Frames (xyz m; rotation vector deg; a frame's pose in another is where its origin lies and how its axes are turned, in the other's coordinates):
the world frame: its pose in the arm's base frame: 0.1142 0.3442 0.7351 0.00 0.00 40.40
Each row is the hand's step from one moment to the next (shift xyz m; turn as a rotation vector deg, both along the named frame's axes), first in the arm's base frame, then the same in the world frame.
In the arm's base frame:
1: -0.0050 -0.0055 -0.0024 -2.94 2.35 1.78
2: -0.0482 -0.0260 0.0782 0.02 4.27 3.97
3: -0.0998 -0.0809 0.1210 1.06 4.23 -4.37
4: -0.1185 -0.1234 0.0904 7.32 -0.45 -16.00
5: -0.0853 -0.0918 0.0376 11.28 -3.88 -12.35
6: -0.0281 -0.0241 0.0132 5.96 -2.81 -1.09
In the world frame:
1: -0.0074 -0.0009 -0.0024 -0.72 3.70 1.78
2: -0.0536 0.0114 0.0782 2.78 3.24 3.97
3: -0.1284 0.0031 0.1210 3.55 2.53 -4.37
4: -0.1702 -0.0172 0.0904 5.28 -5.09 -16.00
5: -0.1245 -0.0146 0.0376 6.08 -10.27 -12.35
6: -0.0370 -0.0001 0.0132 2.72 -6.00 -1.09

